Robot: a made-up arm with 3 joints. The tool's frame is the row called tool. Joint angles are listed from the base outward. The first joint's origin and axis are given. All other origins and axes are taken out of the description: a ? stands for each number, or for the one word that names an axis. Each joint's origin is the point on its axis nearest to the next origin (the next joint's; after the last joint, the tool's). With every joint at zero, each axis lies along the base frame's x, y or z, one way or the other. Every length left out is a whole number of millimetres.
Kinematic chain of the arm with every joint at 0, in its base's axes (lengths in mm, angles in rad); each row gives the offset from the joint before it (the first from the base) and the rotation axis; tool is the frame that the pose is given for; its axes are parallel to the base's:
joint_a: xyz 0 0 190 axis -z
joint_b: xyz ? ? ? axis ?
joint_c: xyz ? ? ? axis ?
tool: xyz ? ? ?
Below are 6 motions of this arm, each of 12 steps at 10 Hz.
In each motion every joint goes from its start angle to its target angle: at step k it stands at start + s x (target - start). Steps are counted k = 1, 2, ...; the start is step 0. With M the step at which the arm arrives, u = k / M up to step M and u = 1 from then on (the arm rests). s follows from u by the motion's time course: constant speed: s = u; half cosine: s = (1 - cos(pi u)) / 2; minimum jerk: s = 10 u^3 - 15 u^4 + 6 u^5.
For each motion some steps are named. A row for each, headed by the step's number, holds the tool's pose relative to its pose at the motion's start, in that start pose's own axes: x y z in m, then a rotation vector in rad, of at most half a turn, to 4 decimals.
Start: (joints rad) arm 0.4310 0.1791 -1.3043
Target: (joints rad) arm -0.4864 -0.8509 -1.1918
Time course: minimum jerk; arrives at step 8
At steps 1, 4, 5, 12:
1: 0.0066 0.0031 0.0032 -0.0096 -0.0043 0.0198
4: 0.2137 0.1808 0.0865 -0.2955 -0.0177 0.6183
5: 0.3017 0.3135 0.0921 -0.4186 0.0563 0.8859
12: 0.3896 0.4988 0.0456 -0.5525 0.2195 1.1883

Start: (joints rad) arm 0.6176 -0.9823 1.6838
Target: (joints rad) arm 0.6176 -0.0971 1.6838
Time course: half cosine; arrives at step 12
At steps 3, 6, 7, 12:
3: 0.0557 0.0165 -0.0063 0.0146 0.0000 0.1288
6: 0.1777 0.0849 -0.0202 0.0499 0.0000 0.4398
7: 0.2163 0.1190 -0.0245 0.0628 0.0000 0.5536
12: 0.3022 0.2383 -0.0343 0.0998 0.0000 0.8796

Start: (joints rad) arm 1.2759 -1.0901 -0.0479
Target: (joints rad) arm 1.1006 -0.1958 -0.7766
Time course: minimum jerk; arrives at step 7
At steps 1, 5, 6, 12:
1: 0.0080 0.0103 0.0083 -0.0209 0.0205 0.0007
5: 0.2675 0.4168 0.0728 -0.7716 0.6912 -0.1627
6: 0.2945 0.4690 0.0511 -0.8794 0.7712 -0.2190
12: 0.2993 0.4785 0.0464 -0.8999 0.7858 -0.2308

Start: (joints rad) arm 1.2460 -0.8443 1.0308
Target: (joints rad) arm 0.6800 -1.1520 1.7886
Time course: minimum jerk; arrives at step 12
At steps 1, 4, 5, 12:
1: -0.0009 -0.0009 -0.0012 0.0024 -0.0017 -0.0004
4: -0.0385 -0.0341 -0.0509 0.0967 -0.0676 -0.0240
5: -0.0661 -0.0516 -0.0846 0.1545 -0.1086 -0.0489
12: -0.2219 -0.0781 -0.2260 0.3496 -0.2687 -0.2445

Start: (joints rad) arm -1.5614 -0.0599 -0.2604
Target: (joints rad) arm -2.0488 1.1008 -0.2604
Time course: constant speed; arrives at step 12
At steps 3, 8, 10, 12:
3: 0.0024 0.1760 0.1094 -0.3114 -0.0104 0.0431
8: -0.0634 0.5083 0.1613 -0.8222 -0.1070 0.1074
10: -0.1145 0.6345 0.1334 -1.0204 -0.1736 0.1264
12: -0.1766 0.7469 0.0790 -1.2134 -0.2563 0.1394

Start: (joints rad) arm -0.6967 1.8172 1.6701
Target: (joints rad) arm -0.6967 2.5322 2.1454
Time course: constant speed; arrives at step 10
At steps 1, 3, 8, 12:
1: 0.0139 0.0073 -0.0026 0.0088 -0.0475 0.0710
3: 0.0406 0.0214 -0.0100 0.0364 -0.1420 0.2116
8: 0.1065 0.0547 -0.0424 0.1642 -0.3698 0.5515
12: 0.1344 0.0692 -0.0608 0.2386 -0.4547 0.6810

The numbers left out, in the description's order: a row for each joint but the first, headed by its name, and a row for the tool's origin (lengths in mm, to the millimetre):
joint_b: xyz 80 60 0, axis -x
joint_c: xyz 0 -440 120, axis -y
tool: xyz 20 0 360

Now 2 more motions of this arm.
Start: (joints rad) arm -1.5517 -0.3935 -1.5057
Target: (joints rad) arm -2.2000 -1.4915 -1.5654
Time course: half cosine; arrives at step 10
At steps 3, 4, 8, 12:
3: 0.1326 0.0417 0.0365 -0.1036 0.0772 0.2325
4: 0.2230 0.0864 0.0492 -0.1672 0.1444 0.3876
8: 0.5350 0.3565 -0.0408 -0.3481 0.5235 0.9798
12: 0.5726 0.4086 -0.0810 -0.3638 0.6041 1.0743

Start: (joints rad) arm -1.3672 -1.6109 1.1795
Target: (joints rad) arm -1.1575 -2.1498 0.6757
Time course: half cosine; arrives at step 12
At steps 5, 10, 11, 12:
5: -0.0404 -0.0581 -0.0414 0.1026 0.1090 -0.1716
10: -0.1111 -0.1424 -0.1505 0.3404 0.2707 -0.3733
11: -0.1177 -0.1488 -0.1630 0.3657 0.2846 -0.3871
12: -0.1199 -0.1509 -0.1674 0.3744 0.2893 -0.3916

